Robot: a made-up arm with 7 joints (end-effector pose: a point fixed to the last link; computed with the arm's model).
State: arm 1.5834 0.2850 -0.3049 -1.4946 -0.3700 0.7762 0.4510
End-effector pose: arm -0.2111 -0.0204 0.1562 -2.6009 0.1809 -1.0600
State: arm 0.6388 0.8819 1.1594 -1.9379 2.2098 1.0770 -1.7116
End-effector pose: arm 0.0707 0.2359 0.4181 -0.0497 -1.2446 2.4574
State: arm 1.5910 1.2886 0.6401 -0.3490 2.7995 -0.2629 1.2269
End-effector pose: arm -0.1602 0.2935 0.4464 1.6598 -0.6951 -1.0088
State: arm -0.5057 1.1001 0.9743 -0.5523 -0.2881 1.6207 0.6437
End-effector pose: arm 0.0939 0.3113 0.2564 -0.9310 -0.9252 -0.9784
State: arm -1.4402 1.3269 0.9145 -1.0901 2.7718 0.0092 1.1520
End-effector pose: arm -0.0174 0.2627 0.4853 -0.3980 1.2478 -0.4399
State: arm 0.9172 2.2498 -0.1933 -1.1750 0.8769 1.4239 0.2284
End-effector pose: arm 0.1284 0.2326 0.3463 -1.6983 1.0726 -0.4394
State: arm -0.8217 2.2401 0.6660 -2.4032 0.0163 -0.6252 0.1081
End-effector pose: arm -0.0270 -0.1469 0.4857 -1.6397 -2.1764 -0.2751
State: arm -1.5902 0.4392 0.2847 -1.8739 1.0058 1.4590 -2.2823
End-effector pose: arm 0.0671 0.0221 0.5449 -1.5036 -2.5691 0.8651
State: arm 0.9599 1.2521 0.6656 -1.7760 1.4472 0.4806 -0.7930
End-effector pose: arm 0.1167 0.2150 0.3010 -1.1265 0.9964 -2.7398
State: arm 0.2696 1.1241 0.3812 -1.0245 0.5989 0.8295 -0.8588
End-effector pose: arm 0.0494 0.3000 0.2529 -1.8047 1.1106 -1.8846
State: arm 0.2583 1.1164 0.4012 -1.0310 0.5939 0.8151 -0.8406
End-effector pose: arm 0.0510 0.2998 0.2543 -1.7455 1.0921 -1.9112
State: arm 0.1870 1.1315 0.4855 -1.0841 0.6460 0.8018 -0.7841
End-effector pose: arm 0.0684 0.2974 0.2796 -1.4647 1.0049 -2.0650
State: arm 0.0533 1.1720 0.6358 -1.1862 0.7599 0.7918 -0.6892
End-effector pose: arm 0.0889 0.2880 0.3356 -0.9463 0.8373 -2.3012
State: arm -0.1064 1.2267 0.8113 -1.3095 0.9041 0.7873 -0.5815
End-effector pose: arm 0.0876 0.2690 0.4062 -0.3234 0.6404 -2.5017
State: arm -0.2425 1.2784 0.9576 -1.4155 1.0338 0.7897 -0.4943
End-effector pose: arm 0.0634 0.2468 0.4611 0.2070 0.4927 -2.6078
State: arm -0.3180 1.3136 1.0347 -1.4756 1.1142 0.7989 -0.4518
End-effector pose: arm 0.0416 0.2316 0.4876 0.4941 0.4352 -2.6478
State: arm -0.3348 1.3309 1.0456 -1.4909 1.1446 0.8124 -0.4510
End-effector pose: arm 0.0361 0.2260 0.4950 0.5455 0.4450 -2.6674
